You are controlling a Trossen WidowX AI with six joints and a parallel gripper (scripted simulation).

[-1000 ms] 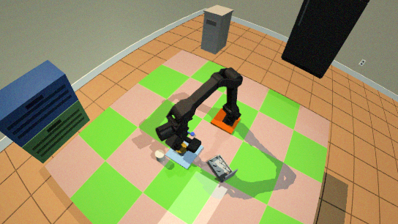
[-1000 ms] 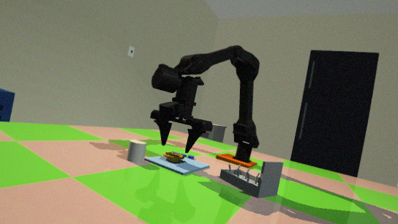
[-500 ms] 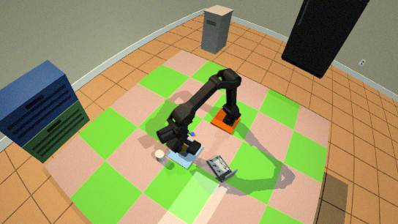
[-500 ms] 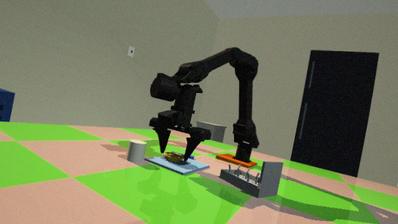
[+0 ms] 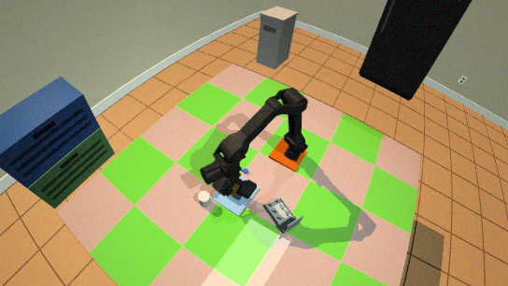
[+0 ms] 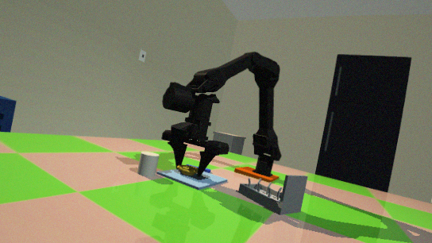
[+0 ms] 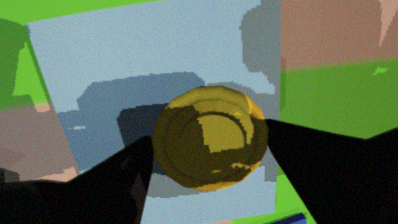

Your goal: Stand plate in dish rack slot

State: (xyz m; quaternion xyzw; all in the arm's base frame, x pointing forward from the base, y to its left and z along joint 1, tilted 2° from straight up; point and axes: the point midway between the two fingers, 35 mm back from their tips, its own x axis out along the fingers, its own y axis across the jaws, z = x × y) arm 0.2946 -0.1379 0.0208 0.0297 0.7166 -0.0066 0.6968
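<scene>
Right now the light blue mat is 20 mm to the left of my gripper tip and 10 mm below it. From my gripper tip the other things lie so: yellow plate (10 mm above); blue spoon (110 mm behind, 20 mm to the right); white cup (100 mm ahead, 60 mm to the right, 20 mm above).
</scene>
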